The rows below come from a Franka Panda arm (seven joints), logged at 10 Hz.
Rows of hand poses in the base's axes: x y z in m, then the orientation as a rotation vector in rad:
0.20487, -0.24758, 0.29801, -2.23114, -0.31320, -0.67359
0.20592, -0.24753, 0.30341, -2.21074, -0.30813, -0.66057
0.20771, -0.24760, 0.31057, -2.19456, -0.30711, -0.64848
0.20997, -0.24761, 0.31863, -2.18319, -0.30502, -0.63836
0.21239, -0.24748, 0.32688, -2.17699, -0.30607, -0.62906
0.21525, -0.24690, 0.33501, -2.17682, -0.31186, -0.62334
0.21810, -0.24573, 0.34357, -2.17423, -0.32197, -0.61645
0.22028, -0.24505, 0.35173, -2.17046, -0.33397, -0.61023
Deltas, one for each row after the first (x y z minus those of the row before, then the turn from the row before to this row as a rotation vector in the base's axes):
0.00105, 0.00005, 0.00540, 0.02168, 0.00848, 0.00717
0.00179, -0.00007, 0.00716, 0.01645, 0.00705, 0.00833
0.00226, -0.00001, 0.00806, 0.01208, 0.00660, 0.00556
0.00242, 0.00013, 0.00825, 0.00625, 0.00557, 0.00592
0.00286, 0.00058, 0.00813, -0.00105, 0.00209, 0.00607
0.00285, 0.00117, 0.00856, 0.00005, 0.00117, 0.01005
0.00218, 0.00068, 0.00816, 0.00052, -0.00009, 0.01137

